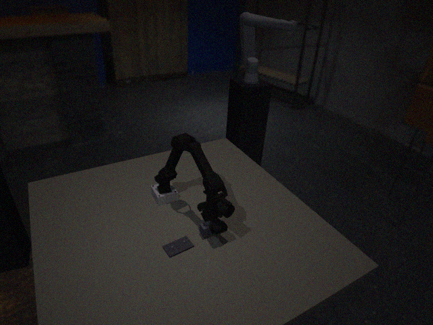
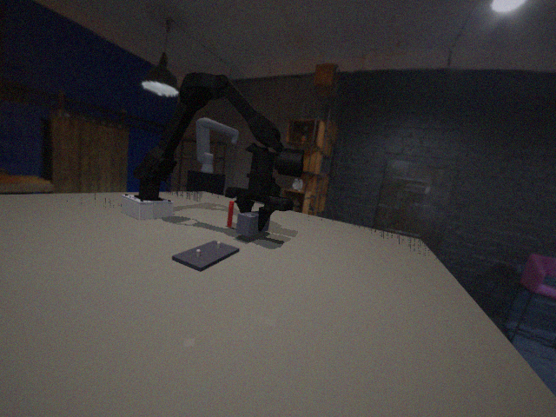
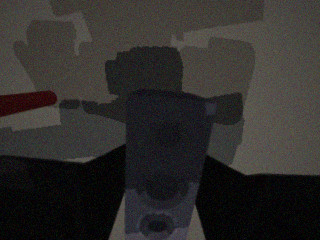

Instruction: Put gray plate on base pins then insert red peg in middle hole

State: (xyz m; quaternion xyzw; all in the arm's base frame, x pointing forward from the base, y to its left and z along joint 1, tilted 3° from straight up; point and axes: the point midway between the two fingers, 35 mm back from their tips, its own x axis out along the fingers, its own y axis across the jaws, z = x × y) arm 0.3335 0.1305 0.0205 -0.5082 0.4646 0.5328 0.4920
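My gripper tip is 2 cm short of the dark flat base, 16 cm to the left of it and 2 cm above it. The rest, counted from my gripper tip: gray plate: 3 cm above; red peg: 11 cm behind, 2 cm to the left, 1 cm above.
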